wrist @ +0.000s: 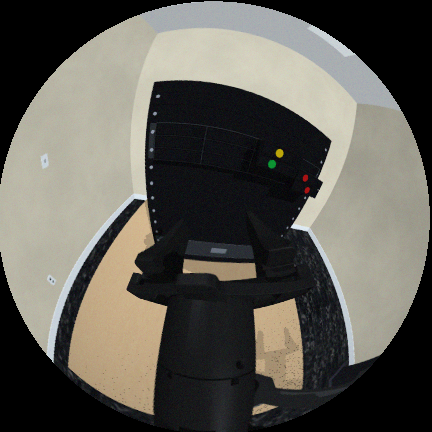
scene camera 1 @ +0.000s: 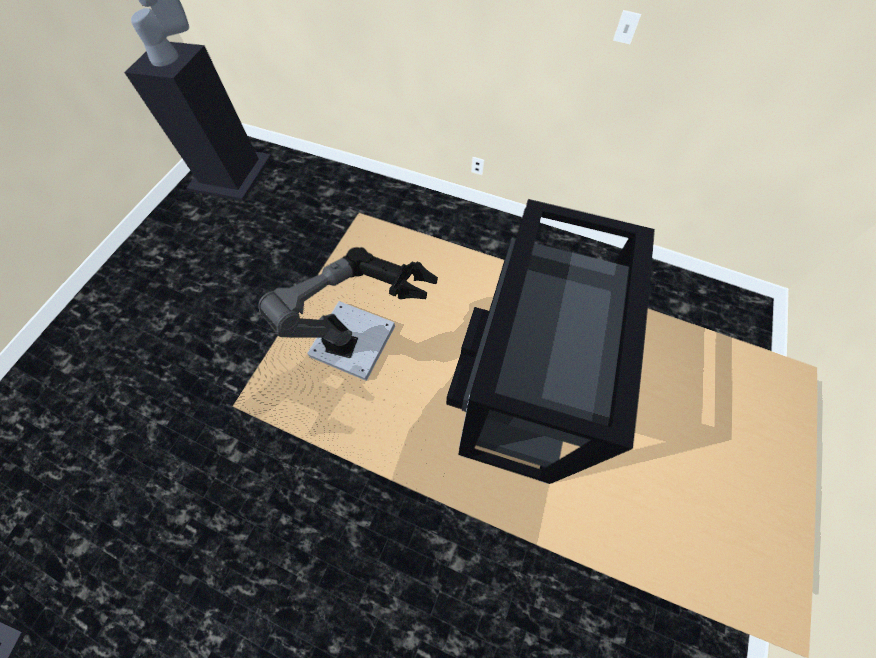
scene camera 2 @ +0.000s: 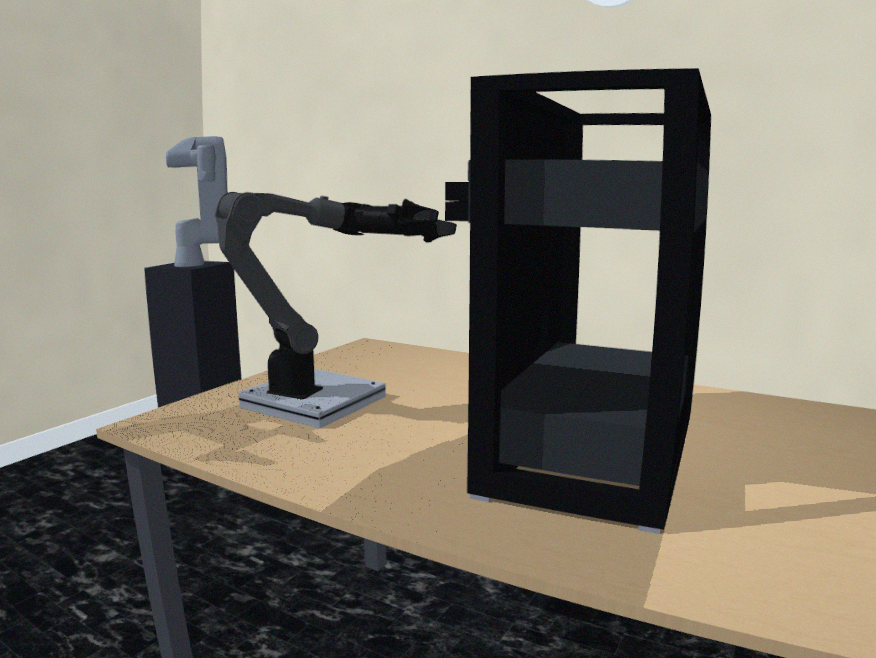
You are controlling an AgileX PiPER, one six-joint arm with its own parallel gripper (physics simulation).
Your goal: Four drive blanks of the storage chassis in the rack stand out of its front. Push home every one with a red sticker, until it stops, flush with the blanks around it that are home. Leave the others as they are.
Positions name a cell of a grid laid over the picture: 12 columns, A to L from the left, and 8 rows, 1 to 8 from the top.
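Scene camera 2 gives me my gripper (scene camera 2: G3) along with a black rack (scene camera 2: H5). In the wrist view there's the rack (wrist: F3), and my gripper (wrist: F5) too. As for scene camera 1, it has my gripper (scene camera 1: F4) and the rack (scene camera 1: H5) as well.
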